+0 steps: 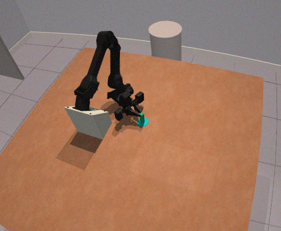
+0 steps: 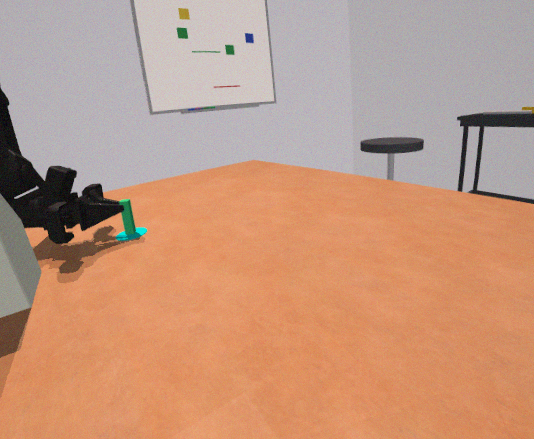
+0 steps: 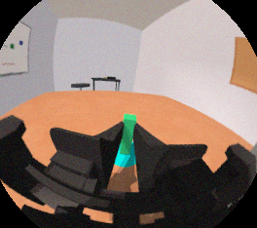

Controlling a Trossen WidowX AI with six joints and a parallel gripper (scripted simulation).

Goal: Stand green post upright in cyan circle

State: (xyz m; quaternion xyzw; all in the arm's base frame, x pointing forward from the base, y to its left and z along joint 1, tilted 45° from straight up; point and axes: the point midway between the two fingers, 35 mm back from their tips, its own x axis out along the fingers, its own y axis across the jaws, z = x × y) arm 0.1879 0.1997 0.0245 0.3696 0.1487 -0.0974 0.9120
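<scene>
Right now my gripper tip is 2 cm above the green post. Also, from my gripper tip: cyan circle (6 cm below).
</scene>
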